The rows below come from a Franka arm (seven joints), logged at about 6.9 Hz.
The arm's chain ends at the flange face. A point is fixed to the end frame.
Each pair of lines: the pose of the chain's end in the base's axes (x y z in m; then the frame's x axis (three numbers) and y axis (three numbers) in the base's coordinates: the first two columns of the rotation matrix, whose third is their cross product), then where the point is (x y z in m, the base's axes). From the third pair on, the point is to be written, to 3 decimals.
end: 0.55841, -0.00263, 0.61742, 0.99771, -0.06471, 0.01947, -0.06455, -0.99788, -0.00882
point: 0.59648 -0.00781 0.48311
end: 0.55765, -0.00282, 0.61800, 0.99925, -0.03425, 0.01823, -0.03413, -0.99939, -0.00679
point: 0.59568 -0.00711 0.48365
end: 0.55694, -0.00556, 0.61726, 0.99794, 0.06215, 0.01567, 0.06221, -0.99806, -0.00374
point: 0.595 -0.007 0.483
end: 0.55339, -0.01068, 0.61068, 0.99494, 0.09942, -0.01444, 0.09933, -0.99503, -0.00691
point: 0.587 -0.010 0.475
